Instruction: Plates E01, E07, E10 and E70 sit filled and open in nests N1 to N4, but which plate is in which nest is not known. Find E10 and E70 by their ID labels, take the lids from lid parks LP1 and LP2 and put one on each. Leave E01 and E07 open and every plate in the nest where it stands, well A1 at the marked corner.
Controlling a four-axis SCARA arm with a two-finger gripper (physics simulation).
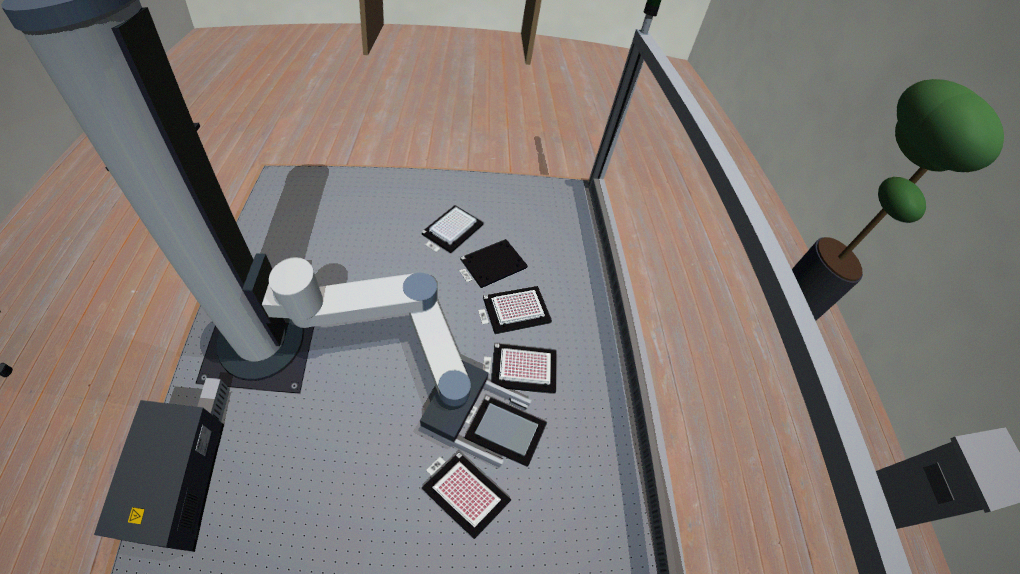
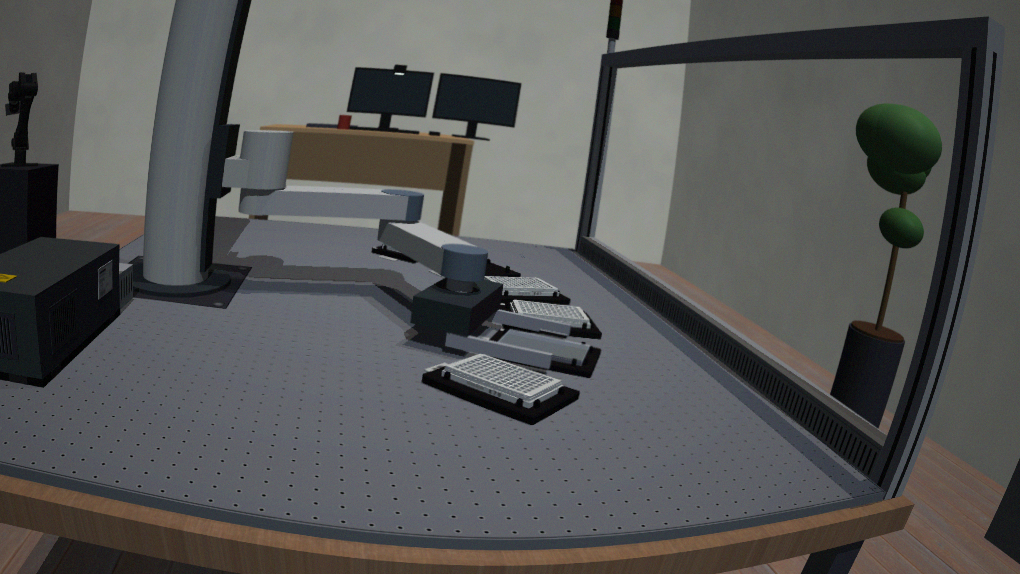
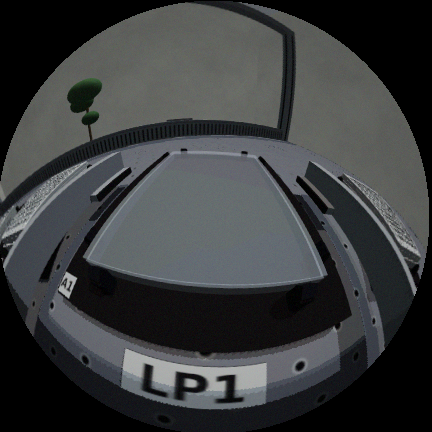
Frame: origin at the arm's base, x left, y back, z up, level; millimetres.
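Seen in the pictures: gripper, fingertip midpoint: point(image 1: 516, 432) point(image 2: 561, 345) point(image 3: 212, 157); arm's base at its link origin: point(image 1: 261, 340) point(image 2: 175, 285).
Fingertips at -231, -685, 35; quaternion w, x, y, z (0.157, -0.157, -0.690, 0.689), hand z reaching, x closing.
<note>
Offsets run from my fingertips to a thing's top centre, as dx, dy, dz. "spot": to the spot under its first point.
My gripper point(image 1: 512, 431) point(image 2: 561, 345) point(image 3: 212, 157) is open and low, its fingers along both long sides of the lid park marked LP1 @[+11, +21, -2] point(image 3: 210, 320), apart from the clear lid @[+11, +21, -4] point(image 1: 499, 421) point(image 3: 210, 240) lying there. Beside it stand open plates with red wells: one @[-145, +117, +4] point(image 1: 467, 492) point(image 2: 502, 378) point(image 3: 385, 210) nearer the front, one @[+179, -31, +4] point(image 1: 524, 365) point(image 2: 549, 312) point(image 3: 45, 200) on the other side, and another @[+360, -20, +4] point(image 1: 517, 306) point(image 2: 524, 285) beyond. A bare black holder @[+525, +42, -2] point(image 1: 493, 262) follows. The farthest plate @[+655, +171, +6] point(image 1: 452, 225) looks pale, as if lidded. Plate ID labels are unreadable.
The arm's column point(image 1: 178, 185) point(image 2: 186, 142) and a dark control box point(image 1: 160, 474) point(image 2: 53, 306) stand on the left of the perforated table. A framed screen @[spot: +915, -341, +304] point(image 1: 620, 114) point(image 2: 595, 157) runs along the right edge, above a slotted rail @[spot: -36, -319, +6] point(image 2: 741, 356) point(image 3: 200, 127).
</note>
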